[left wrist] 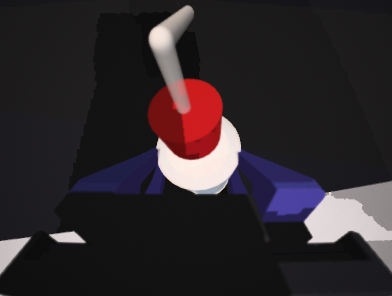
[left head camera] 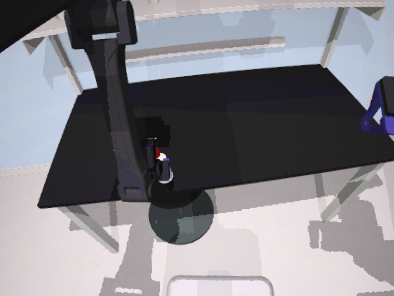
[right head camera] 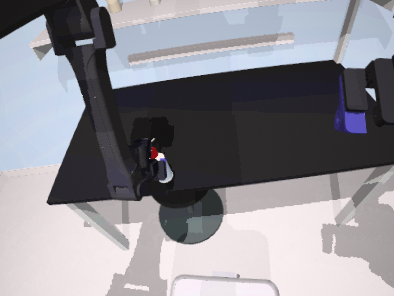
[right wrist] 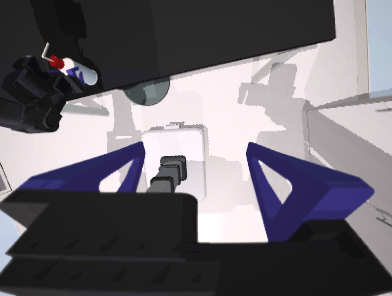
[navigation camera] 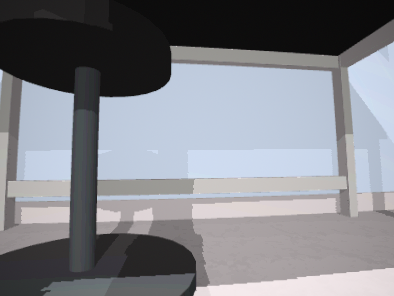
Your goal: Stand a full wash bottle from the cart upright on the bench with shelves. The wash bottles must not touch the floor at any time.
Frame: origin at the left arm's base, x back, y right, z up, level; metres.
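Seen in the pictures: left gripper, fingertip midpoint: (right head camera: 158, 162) (right wrist: 73, 68); right gripper, fingertip midpoint: (left head camera: 392, 129) (right head camera: 372, 127) (right wrist: 195, 147).
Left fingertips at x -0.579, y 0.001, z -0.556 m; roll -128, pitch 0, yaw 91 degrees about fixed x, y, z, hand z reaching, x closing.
Observation:
Offsets run from my left fingertips to a thing's top centre. "pt": to the spot under its first point. Level surfaces: height alone.
The wash bottle @[dy +0.003, dx -0.002, dz +0.102 m] (left head camera: 167, 175) (right head camera: 168, 174) (left wrist: 190, 112) (right wrist: 87, 75) has a red cap, a white collar, a bent pale spout and a pale body. My left gripper (left head camera: 161, 160) (right head camera: 158, 161) (left wrist: 196, 148) (right wrist: 73, 68) is shut on it just below the collar. The bottle looks roughly upright, near the front edge of the black bench top @[dz -0.091 m] (left head camera: 275, 115) (right head camera: 275, 115) (right wrist: 225, 30), left of its middle. I cannot tell whether its base touches the bench. My right gripper (right wrist: 195, 147) is open and empty, off to the right; part of it shows in both head views. The cart does not show.
A round dark stool (left head camera: 182, 225) (right head camera: 192, 222) (right wrist: 150, 94) (navigation camera: 85, 175) stands under the bench's front edge, close below the bottle. A pale shelf @[pt dy +0.189, dx -0.423, dz +0.355 m] (left head camera: 210, 11) (right head camera: 200, 12) runs above the bench's back, with small items @[pt dy -0.206, dx -0.521, dz +0.389 m] (right head camera: 115, 6) on it. A pale bar @[pt dy +0.188, dx -0.691, dz +0.083 m] (left head camera: 210, 48) (right head camera: 210, 48) lies behind the bench top.

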